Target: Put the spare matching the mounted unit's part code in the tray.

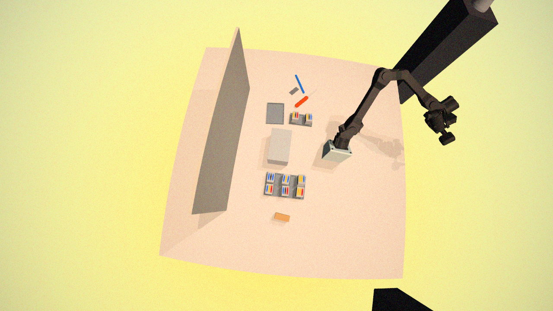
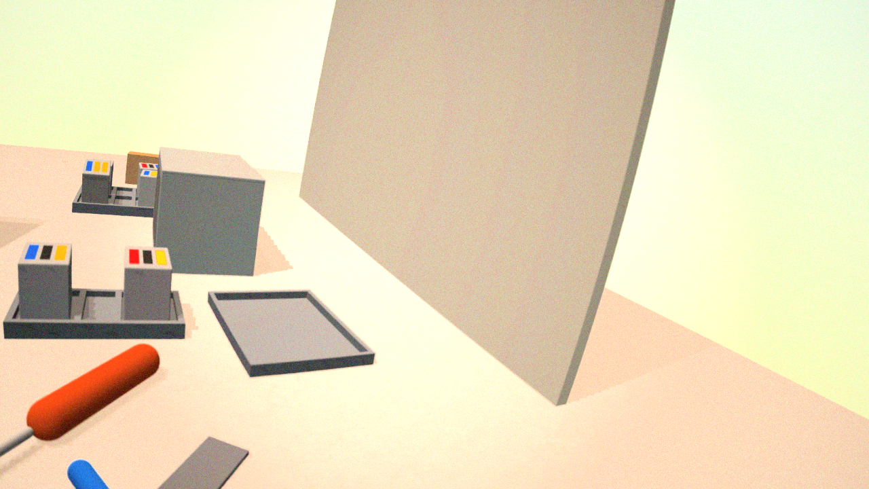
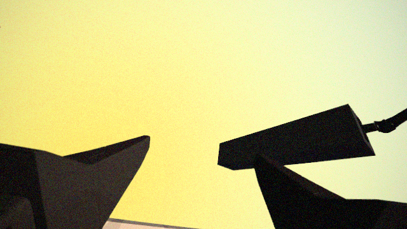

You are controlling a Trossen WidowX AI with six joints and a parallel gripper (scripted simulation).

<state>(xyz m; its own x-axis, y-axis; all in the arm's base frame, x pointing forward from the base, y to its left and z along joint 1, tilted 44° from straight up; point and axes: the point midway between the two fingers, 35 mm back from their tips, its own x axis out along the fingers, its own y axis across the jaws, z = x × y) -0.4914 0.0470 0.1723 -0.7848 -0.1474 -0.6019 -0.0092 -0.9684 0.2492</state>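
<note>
Right now my gripper tip is 710 mm short of the rack, 210 mm above it and 90 mm to the left of it. Round my gripper tip: grey tray (860 mm ahead, 210 mm below, 120 mm to the right); wall panel (1040 mm ahead, 80 mm to the left, 10 mm above); mounted unit (820 mm ahead, 160 mm below, 100 mm to the left).
</note>
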